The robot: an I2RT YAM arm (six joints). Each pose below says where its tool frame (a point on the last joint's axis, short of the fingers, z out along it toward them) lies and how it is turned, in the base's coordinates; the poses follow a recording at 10 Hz.
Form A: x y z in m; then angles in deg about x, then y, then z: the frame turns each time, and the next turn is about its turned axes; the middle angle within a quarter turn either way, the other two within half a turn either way.
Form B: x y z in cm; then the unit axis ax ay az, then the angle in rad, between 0 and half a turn. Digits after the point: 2 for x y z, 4 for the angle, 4 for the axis.
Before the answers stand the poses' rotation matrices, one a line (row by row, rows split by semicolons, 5 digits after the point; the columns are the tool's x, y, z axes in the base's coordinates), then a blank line. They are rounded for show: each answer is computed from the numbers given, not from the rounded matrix.
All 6 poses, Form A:
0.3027 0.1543 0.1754 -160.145 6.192 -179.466
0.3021 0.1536 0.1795 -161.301 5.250 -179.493
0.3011 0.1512 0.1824 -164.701 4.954 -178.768
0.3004 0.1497 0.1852 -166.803 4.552 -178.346
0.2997 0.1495 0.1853 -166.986 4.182 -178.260
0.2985 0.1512 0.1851 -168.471 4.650 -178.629
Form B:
-0.99412 0.00927 0.10786; 0.04540 0.94017 0.33766; -0.09828 0.34057 -0.93507
-0.99577 0.00881 0.09150; 0.03772 0.94692 0.31925; -0.08383 0.32135 -0.94324
-0.99603 0.02142 0.08636; 0.04352 0.96385 0.26287; -0.07760 0.26559 -0.96096
-0.99643 0.02877 0.07936; 0.04621 0.97266 0.22758; -0.07065 0.23044 -0.97052
-0.99688 0.03028 0.07292; 0.04600 0.97337 0.22459; -0.06418 0.22724 -0.97172
-0.99642 0.02385 0.08107; 0.03964 0.97916 0.19921; -0.07463 0.20171 -0.97660

30.27 15.43 17.54 0.0139 0.9849 0.1726 3.0367
30.21 15.36 17.95 0.0118 0.9866 0.1626 3.0526
30.11 15.12 18.24 0.0164 0.9909 0.1336 3.0588
30.04 14.97 18.52 0.0189 0.9931 0.1155 3.0660
29.97 14.95 18.53 0.0192 0.9933 0.1139 3.0725
29.85 15.12 18.51 0.0160 0.9948 0.1009 3.0633

